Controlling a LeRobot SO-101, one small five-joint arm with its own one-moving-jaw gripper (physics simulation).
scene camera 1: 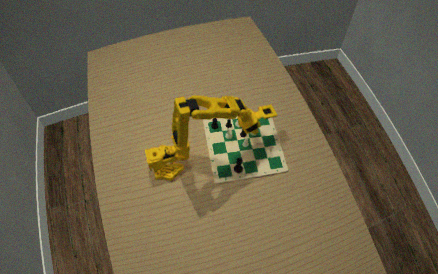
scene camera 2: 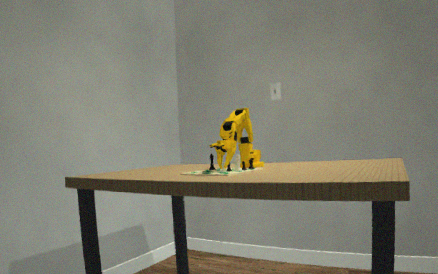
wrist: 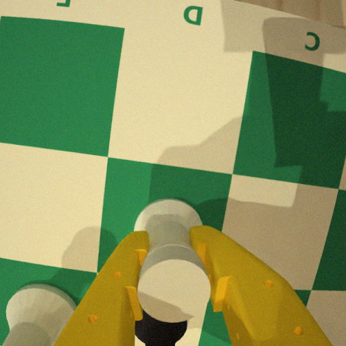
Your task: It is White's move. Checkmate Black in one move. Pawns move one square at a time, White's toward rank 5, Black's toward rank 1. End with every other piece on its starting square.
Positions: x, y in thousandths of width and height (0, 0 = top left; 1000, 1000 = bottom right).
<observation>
In view: a chessboard (scene camera 1: 604, 571).
The chessboard also shows in the wrist view (wrist: 666, 328).
</observation>
